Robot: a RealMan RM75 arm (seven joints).
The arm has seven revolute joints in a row. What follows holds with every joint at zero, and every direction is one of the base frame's.
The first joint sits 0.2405 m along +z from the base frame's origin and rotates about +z.
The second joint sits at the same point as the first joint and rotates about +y.
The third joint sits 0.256 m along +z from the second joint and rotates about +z.
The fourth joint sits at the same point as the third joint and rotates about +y.
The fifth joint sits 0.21 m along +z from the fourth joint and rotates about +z.
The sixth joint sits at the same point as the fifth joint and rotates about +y.
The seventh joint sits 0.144 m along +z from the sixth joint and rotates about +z.
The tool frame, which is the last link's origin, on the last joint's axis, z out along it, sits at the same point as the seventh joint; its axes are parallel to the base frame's.
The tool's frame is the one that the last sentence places.
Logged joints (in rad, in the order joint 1, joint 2, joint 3, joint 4, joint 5, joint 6, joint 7), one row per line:
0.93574 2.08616 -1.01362 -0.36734 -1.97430 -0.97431 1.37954
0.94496 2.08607 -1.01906 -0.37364 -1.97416 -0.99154 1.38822
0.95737 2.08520 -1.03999 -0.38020 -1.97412 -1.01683 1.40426
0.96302 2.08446 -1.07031 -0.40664 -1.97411 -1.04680 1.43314
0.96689 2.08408 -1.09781 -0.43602 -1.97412 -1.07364 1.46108
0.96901 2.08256 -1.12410 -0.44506 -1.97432 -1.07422 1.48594
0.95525 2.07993 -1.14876 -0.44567 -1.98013 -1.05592 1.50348
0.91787 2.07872 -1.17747 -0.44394 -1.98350 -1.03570 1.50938
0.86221 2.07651 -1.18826 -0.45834 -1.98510 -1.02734 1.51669
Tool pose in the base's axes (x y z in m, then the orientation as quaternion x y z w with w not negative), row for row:
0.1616 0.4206 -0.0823 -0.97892 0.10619 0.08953 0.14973
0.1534 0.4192 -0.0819 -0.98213 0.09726 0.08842 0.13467
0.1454 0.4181 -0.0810 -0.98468 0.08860 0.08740 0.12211
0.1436 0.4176 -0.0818 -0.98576 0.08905 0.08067 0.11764
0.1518 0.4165 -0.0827 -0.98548 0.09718 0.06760 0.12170
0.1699 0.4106 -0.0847 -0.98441 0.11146 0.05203 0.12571
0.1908 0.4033 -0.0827 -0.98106 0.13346 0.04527 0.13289
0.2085 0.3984 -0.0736 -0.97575 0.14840 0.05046 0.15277
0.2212 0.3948 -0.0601 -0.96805 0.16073 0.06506 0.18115
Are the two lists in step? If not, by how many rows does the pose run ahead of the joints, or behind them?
The pose runs 2 rows ahead of the joints: the pose in row i belongs to the joints in row i + 2.
